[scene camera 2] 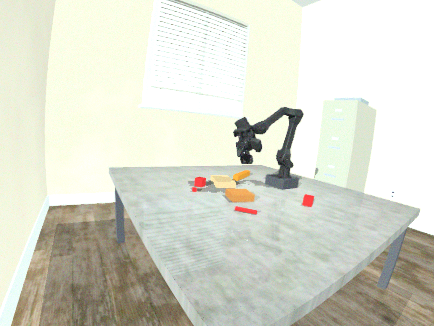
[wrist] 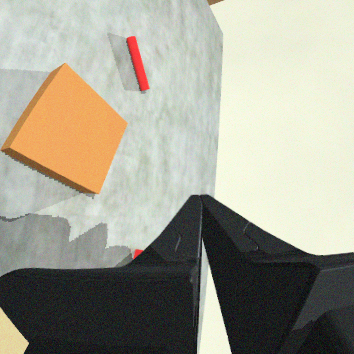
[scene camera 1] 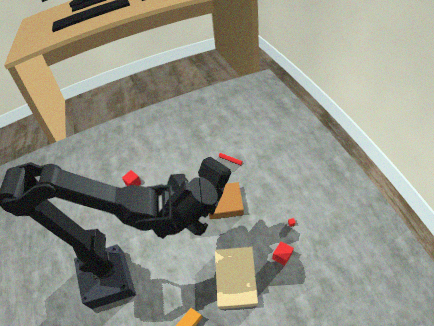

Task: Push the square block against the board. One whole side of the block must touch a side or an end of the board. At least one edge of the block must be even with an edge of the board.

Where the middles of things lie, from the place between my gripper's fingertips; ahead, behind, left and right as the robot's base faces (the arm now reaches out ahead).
Labels:
Right now the tan board (scene camera 1: 235, 275) is 170 mm to the right of my hand, 160 mm below it and 40 mm behind it.

